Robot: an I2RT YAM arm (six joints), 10 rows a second.
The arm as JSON. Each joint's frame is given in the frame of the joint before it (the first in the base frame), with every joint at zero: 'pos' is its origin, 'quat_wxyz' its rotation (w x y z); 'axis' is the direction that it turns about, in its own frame. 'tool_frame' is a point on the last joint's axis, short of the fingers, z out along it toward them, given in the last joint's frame.
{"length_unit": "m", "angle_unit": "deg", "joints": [
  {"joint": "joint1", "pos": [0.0, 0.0, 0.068], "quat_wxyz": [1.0, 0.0, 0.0, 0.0], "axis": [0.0, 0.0, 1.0]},
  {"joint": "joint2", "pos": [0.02, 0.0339, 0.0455], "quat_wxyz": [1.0, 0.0, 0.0, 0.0], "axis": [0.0, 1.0, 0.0]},
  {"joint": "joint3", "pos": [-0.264, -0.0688, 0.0], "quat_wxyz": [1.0, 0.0, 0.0, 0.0], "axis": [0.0, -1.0, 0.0]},
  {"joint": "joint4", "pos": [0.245, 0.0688, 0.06], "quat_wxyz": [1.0, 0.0, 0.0, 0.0], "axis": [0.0, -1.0, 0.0]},
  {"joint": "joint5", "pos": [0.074, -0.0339, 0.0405], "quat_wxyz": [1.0, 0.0, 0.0, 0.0], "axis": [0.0, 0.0, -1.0]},
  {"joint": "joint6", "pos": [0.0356, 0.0, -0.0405], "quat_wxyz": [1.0, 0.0, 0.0, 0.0], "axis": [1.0, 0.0, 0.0]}
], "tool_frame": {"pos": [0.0, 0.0, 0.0], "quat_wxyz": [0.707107, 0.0, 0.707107, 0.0]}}
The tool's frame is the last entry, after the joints.
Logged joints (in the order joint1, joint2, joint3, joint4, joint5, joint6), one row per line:
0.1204 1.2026 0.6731 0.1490 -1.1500 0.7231
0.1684 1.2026 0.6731 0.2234 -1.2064 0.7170
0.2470 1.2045 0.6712 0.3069 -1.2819 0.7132
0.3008 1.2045 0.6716 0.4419 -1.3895 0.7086
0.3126 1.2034 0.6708 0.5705 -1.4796 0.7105
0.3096 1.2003 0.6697 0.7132 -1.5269 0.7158
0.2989 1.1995 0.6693 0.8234 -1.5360 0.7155
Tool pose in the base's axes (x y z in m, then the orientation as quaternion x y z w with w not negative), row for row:
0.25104 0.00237 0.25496 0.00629 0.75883 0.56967 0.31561
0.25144 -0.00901 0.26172 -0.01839 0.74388 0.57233 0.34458
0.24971 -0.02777 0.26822 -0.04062 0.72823 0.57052 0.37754
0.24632 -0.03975 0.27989 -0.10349 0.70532 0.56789 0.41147
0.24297 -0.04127 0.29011 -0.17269 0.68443 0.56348 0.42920
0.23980 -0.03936 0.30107 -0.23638 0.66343 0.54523 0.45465
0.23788 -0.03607 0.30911 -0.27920 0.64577 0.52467 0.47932
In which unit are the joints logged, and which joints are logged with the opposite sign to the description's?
The joints are logged in radians. Opposite sign: joint1.
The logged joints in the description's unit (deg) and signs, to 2 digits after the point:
-6.90 68.90 38.57 8.54 -65.89 41.43
-9.65 68.90 38.57 12.80 -69.12 41.08
-14.15 69.01 38.46 17.58 -73.45 40.86
-17.23 69.01 38.48 25.32 -79.61 40.60
-17.91 68.95 38.43 32.69 -84.77 40.71
-17.74 68.77 38.37 40.86 -87.48 41.01
-17.13 68.73 38.35 47.18 -88.01 41.00

